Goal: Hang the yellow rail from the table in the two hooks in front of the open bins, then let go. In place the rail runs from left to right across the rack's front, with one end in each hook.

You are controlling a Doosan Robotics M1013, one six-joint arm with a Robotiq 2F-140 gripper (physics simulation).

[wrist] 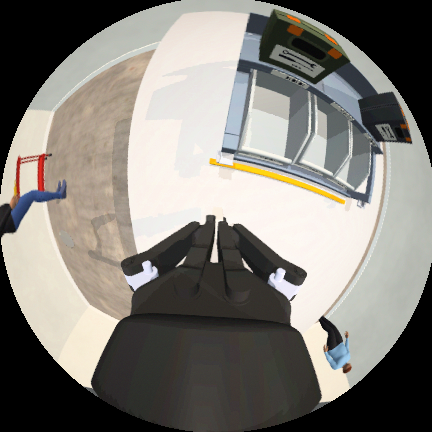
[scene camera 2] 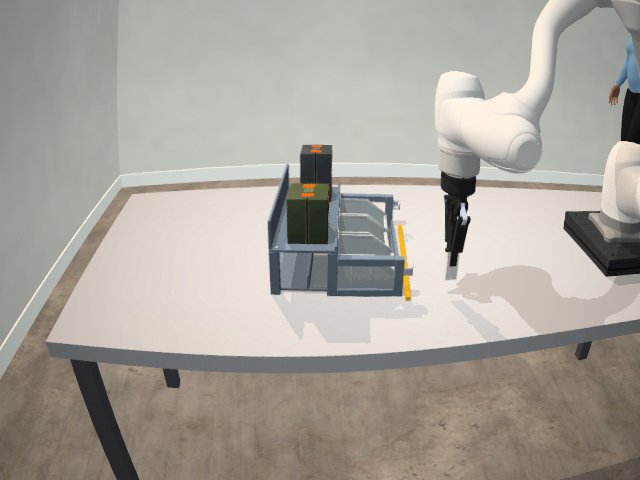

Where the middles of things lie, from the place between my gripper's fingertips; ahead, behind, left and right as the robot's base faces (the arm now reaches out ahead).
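Relative to the green case [scene camera 2: 307,203], my gripper is 30 cm short of it, 6 cm to the left of it and 11 cm below it. Then there is the dark case [scene camera 2: 315,160], which I find 30 cm ahead of my hand, 29 cm to the right of it and 13 cm above it.
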